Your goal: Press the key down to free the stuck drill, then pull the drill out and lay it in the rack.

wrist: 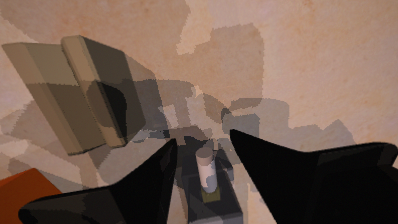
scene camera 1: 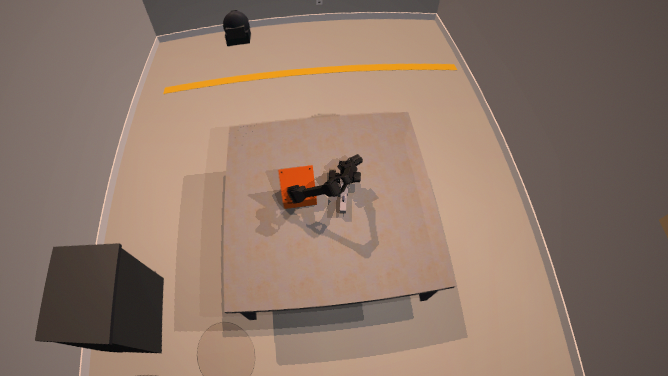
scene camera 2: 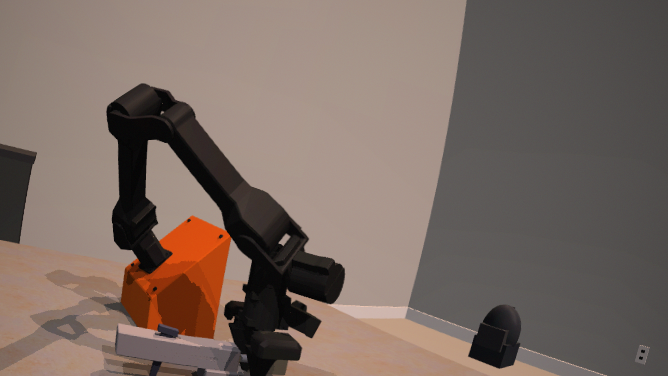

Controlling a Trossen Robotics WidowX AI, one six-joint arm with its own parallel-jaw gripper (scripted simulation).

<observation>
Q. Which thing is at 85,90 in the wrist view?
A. An olive-grey rack.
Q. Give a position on a drill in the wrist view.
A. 210,191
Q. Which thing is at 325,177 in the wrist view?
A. My gripper.
</observation>
